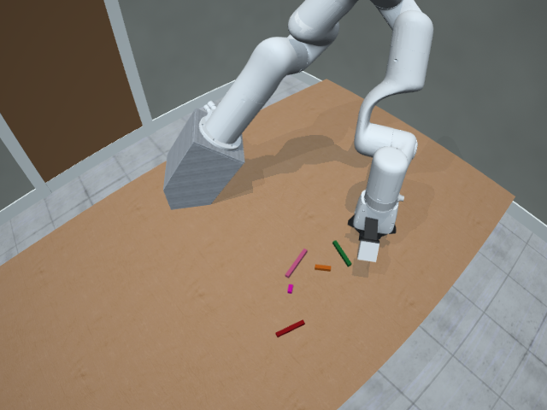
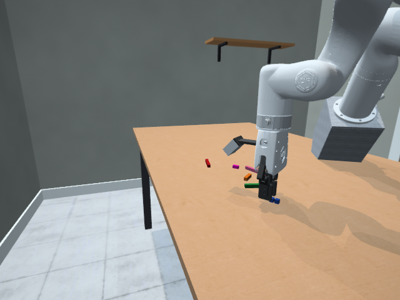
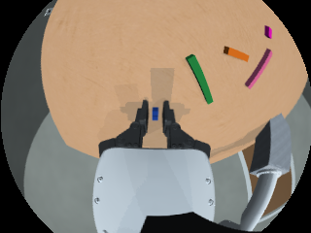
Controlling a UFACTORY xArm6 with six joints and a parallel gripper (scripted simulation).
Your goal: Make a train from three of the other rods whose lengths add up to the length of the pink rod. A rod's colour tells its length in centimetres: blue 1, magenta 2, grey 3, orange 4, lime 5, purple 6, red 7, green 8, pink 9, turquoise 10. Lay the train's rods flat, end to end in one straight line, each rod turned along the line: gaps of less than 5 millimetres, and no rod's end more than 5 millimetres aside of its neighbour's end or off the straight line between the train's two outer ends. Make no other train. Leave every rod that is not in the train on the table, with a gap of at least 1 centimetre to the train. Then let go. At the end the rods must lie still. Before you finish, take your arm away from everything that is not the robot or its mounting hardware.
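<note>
Now: hand 50 mm short of the red rod, 300 mm to the left of it and 20 mm above it. From my hand the other things lie so: pink rod: 80 mm behind, 180 mm to the right, 20 mm below; then green rod: 20 mm behind, 70 mm to the right, 20 mm below; then orange rod: 20 mm behind, 140 mm to the right, 20 mm below.
</note>
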